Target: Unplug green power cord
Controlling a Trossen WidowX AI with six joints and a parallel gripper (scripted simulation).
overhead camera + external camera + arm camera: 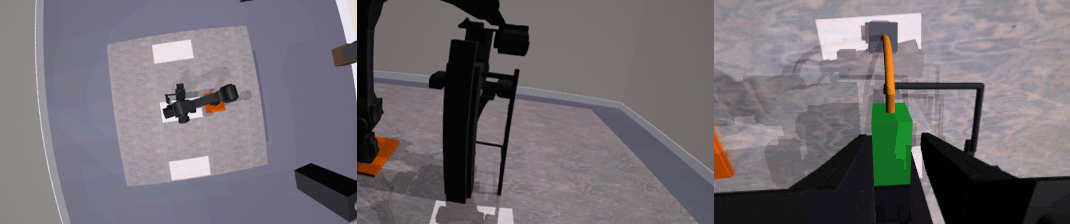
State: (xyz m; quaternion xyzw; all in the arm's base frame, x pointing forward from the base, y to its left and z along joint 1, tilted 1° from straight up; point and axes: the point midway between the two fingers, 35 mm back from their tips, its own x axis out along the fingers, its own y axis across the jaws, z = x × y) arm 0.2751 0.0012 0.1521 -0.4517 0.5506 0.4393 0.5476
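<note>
Now: gripper tip 3 cm to the left of the green plug and 1 cm above it. From my gripper tip the other things lie so: grey block: 12 cm below, 6 cm to the left, 1 cm ahead.
</note>
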